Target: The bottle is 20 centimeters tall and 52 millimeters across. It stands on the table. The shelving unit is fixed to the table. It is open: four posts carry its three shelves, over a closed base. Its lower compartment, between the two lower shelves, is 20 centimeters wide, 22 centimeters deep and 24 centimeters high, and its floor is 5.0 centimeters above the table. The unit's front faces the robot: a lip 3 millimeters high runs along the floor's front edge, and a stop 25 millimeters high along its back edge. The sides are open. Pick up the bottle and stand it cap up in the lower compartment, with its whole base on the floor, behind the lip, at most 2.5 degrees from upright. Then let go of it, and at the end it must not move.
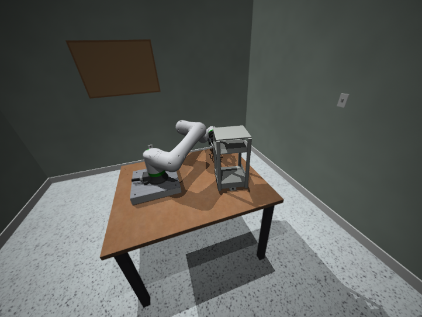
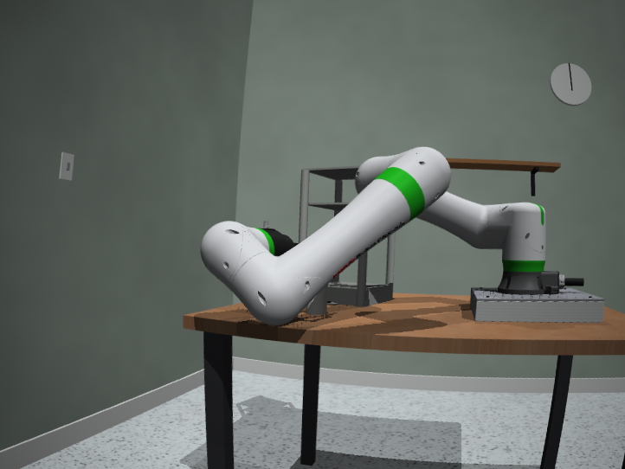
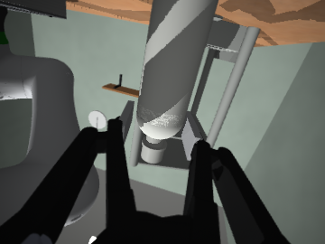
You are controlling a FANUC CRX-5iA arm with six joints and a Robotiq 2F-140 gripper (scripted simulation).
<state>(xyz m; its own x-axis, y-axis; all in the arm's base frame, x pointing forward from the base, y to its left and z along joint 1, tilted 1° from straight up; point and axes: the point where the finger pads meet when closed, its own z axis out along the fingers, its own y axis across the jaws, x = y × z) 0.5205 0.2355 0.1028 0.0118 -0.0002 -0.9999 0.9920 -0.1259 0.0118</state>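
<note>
The bottle lies 30 mm below my hand. Also, from my hand: shelving unit: 30 mm ahead, 330 mm to the right, 50 mm above.
</note>
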